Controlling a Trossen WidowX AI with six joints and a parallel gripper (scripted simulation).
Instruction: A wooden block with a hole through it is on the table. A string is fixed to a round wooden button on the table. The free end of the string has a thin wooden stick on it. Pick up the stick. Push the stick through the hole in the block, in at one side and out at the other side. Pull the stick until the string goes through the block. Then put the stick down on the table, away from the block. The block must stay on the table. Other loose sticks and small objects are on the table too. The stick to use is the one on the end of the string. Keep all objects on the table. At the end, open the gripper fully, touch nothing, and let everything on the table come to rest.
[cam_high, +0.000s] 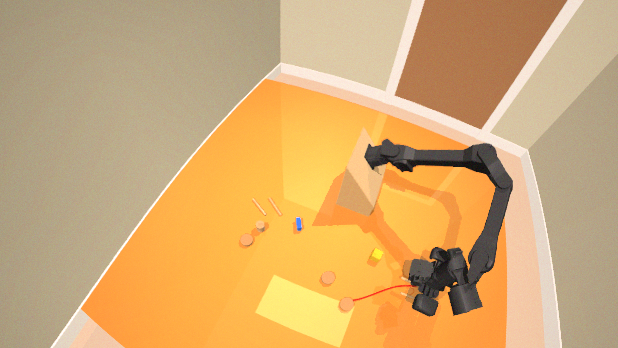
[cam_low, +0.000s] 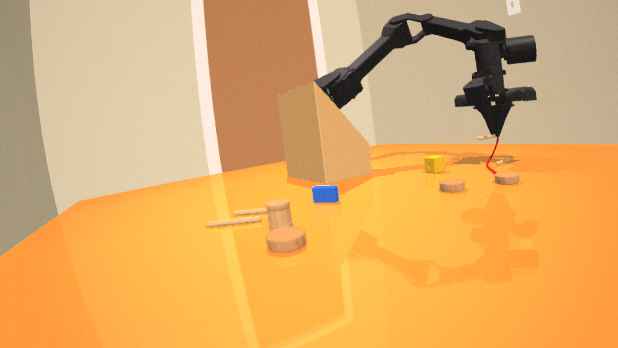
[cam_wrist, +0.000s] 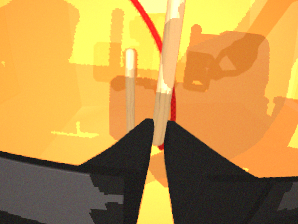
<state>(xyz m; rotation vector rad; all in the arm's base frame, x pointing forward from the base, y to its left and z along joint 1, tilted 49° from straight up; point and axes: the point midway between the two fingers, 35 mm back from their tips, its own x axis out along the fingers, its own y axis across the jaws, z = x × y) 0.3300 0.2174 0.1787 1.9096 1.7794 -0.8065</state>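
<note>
My gripper tip is now 20 mm short of the thin stick, 20 mm to the right of it and 50 mm above it. From my gripper tip the other things lie so: yellow block: 70 mm behind, 150 mm to the right, 40 mm below; then blue block: 80 mm behind, 420 mm to the right, 40 mm below; then round button: 110 mm ahead, 190 mm to the right, 50 mm below.
</note>
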